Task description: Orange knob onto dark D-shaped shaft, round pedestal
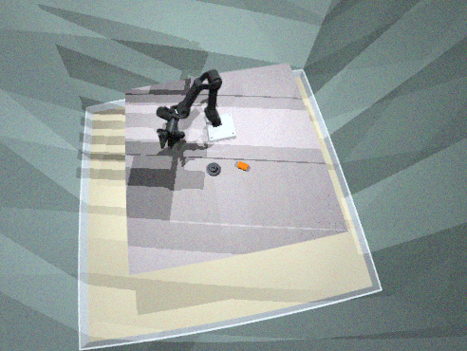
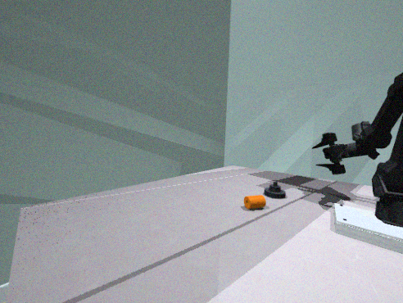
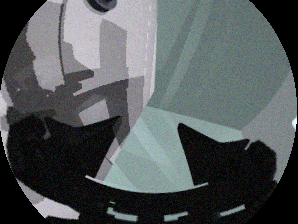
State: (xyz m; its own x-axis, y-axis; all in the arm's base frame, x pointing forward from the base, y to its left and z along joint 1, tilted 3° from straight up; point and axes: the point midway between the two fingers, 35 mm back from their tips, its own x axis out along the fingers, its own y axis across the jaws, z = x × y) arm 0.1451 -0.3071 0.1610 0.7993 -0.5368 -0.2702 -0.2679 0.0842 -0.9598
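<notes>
Now: the orange knob 180 mm ahead of my gripper tip, 410 mm to the left of it and 150 mm below it. From my gripper tip the other things lie so: dark round pedestal 140 mm ahead, 230 mm to the left, 140 mm below.
</notes>
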